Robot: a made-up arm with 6 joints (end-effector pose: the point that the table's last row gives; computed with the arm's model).
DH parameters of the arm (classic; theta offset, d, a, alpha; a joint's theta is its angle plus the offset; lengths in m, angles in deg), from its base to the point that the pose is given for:
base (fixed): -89.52 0 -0.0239 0
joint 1: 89.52 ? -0.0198 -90
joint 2: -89.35 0 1.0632 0
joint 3: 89.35 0.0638 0.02 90
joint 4: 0 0.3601 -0.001 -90
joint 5: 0 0.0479 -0.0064 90
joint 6: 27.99 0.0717 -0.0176 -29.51
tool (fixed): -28.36 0.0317 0 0
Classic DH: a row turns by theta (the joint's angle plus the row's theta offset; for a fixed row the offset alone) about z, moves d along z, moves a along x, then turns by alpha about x.
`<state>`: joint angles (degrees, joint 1 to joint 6).
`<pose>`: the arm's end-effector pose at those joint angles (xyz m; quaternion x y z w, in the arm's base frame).
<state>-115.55 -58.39 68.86 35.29 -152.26 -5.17</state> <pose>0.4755 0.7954 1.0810 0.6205 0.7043 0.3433 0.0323</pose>
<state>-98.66 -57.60 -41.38 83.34 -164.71 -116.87</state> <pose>0.2110 1.1718 0.7428 0.3142 -0.6253 0.1280 0.7028</pose>
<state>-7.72 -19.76 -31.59 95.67 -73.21 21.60</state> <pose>-0.6583 0.0680 1.4722 0.0295 -0.7877 0.5991 0.1404</pose>
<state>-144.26 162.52 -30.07 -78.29 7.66 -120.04</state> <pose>-0.4272 -0.3517 -1.1377 0.2951 -0.8490 -0.2352 0.3700</pose>
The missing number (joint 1, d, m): 0.2535
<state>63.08 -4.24 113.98 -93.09 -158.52 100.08</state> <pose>-0.0160 0.1972 1.1819 0.3896 0.2090 -0.7190 0.5363</pose>
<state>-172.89 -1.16 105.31 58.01 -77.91 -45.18</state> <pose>-0.3408 -0.0320 1.3169 -0.3477 0.1205 0.9002 0.2329</pose>
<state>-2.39 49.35 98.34 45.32 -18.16 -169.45</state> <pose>1.0633 0.0650 0.5613 0.8256 -0.5342 0.1755 0.0479</pose>
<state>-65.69 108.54 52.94 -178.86 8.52 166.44</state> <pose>0.4913 -1.0008 -0.5262 0.3606 0.8533 -0.0014 0.3766</pose>
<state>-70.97 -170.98 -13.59 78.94 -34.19 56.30</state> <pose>-0.0501 0.1530 -1.2201 0.8199 -0.2014 -0.3505 0.4054</pose>
